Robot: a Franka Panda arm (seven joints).
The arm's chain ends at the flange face. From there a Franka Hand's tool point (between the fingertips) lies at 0.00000 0.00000 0.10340 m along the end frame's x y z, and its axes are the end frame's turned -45 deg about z.
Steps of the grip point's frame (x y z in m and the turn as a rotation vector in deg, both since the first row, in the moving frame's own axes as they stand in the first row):
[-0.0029 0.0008 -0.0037 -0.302 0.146 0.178]
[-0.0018 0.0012 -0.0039 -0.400 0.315 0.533]
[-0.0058 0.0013 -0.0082 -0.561 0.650 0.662]
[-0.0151 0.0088 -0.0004 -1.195 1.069 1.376]
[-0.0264 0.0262 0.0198 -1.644 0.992 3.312]
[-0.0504 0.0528 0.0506 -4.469 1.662 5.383]
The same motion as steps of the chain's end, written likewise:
[-0.0021 0.0024 -0.0037 -0.110 0.317 0.178]
[-0.0013 0.0020 -0.0039 -0.060 0.506 0.533]
[-0.0047 0.0051 -0.0082 0.063 0.856 0.662]
[-0.0073 0.0167 -0.0004 -0.089 1.601 1.376]
[-0.0035 0.0363 0.0199 -0.461 1.864 3.312]
[-0.0059 0.0690 0.0510 -1.985 4.335 5.383]

